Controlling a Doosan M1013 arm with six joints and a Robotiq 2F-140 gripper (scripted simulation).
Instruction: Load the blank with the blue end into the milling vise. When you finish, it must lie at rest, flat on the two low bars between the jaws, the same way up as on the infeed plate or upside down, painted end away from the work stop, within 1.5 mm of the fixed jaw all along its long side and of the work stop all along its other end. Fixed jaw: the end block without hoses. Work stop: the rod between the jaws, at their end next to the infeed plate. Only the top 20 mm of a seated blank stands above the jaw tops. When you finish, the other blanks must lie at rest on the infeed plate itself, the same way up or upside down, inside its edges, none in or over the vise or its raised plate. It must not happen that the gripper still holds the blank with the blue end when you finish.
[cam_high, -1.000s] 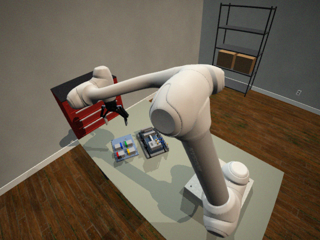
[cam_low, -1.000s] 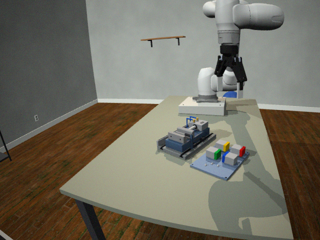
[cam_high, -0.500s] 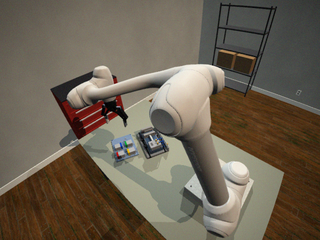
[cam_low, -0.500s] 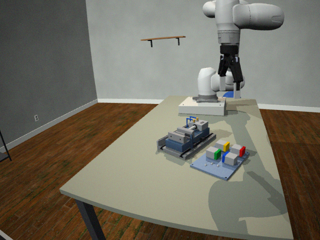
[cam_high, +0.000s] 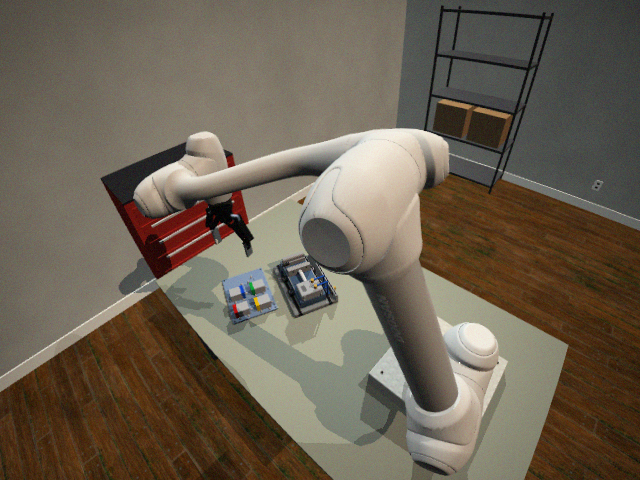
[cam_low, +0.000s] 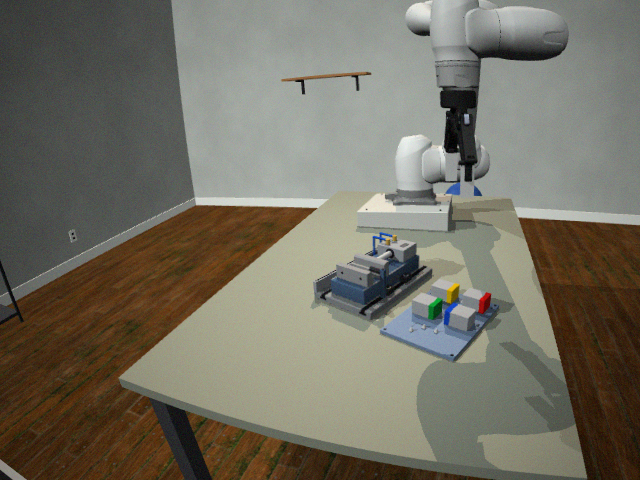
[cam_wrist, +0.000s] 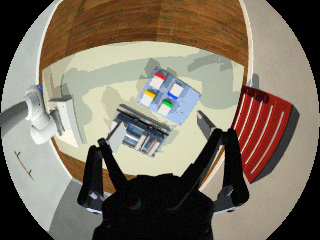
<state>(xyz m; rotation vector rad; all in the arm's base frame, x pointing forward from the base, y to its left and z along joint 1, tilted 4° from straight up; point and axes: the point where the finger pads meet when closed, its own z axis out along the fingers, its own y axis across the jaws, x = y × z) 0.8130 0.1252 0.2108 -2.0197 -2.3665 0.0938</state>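
Now: the blue-ended blank 6 cm ahead of my hand, 2 cm to the left of it and 29 cm below it. Also, from my hand: green-ended blank 2 cm ahead, 6 cm to the right, 29 cm below; yellow-ended blank 6 cm behind, 2 cm to the right, 29 cm below; red-ended blank 2 cm behind, 6 cm to the left, 29 cm below.
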